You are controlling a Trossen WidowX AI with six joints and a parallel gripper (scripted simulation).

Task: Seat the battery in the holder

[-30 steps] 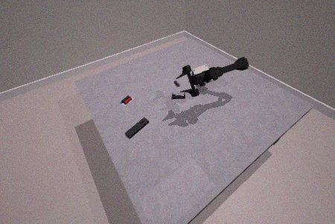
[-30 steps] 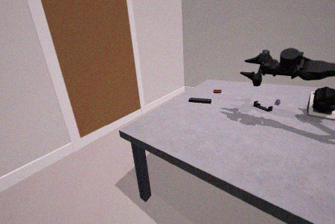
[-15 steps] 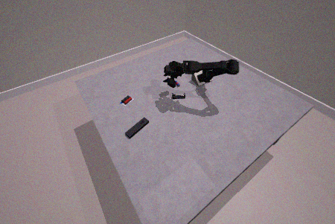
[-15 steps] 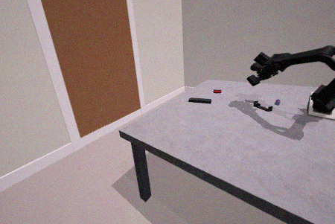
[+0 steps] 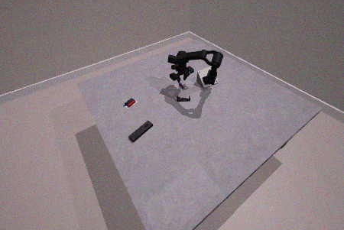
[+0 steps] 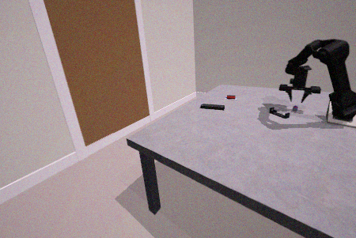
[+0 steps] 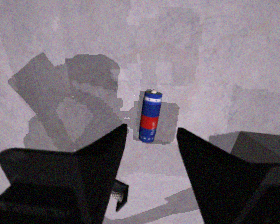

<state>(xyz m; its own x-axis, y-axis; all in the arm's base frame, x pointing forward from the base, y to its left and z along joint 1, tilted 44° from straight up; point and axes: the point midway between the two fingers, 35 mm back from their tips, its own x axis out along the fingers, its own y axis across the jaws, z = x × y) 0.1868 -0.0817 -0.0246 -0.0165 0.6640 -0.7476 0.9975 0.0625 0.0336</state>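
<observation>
The battery is 40 mm below my gripper tip.
</observation>
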